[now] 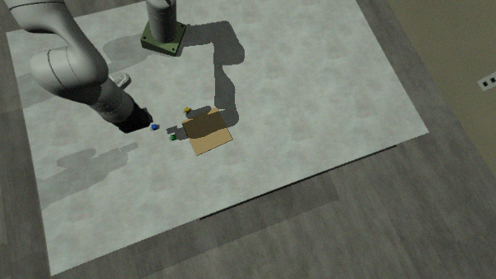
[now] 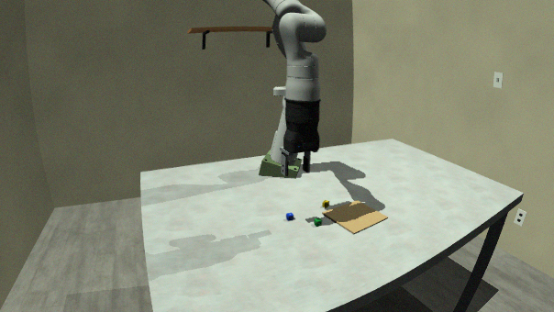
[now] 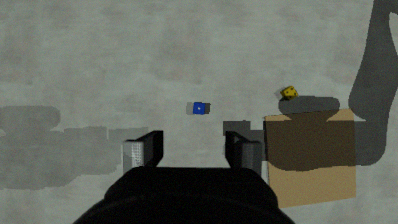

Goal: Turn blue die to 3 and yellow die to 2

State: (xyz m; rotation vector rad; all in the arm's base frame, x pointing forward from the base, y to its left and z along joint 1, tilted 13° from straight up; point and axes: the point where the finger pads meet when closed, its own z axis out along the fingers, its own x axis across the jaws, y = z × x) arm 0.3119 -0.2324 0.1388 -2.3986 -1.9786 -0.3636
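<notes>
Now: the blue die 3 cm behind my hand, 1 cm to the left of it and 15 cm below it. Round my hand: yellow die 3 cm behind, 14 cm to the left, 15 cm below; tan mat 7 cm ahead, 16 cm to the left, 16 cm below; green die 4 cm ahead, 5 cm to the left, 15 cm below.
</notes>
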